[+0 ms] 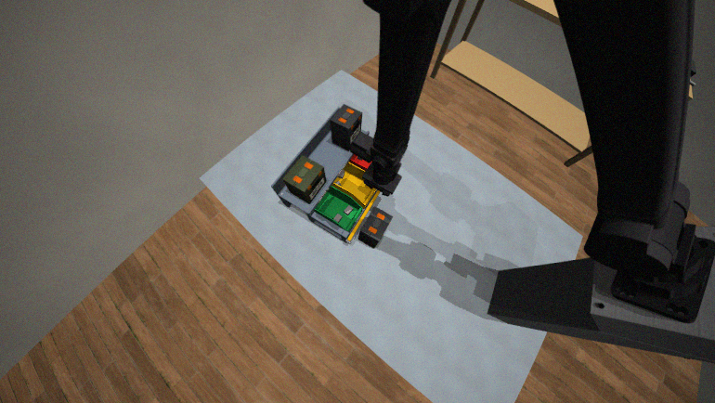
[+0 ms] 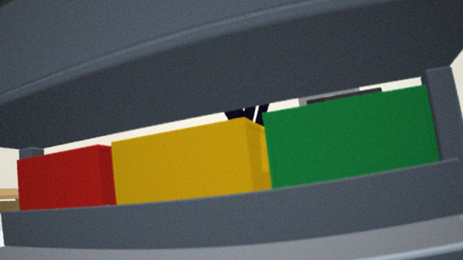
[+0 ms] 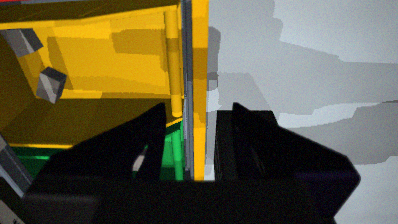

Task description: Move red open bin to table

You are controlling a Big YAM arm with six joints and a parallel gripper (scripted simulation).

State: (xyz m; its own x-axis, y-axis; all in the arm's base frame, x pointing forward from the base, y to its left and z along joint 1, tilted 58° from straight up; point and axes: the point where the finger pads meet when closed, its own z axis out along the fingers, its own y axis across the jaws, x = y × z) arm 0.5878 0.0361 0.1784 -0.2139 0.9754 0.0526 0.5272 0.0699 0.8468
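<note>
My gripper is now 4 cm above the thin yellow rod. The rest, counted from my hand: green bin: 6 cm ahead, 14 cm to the left, 6 cm below; then yellow bin: 9 cm ahead, 4 cm to the left, 6 cm below; then red open bin: 14 cm ahead, 7 cm to the right, 6 cm below.
</note>
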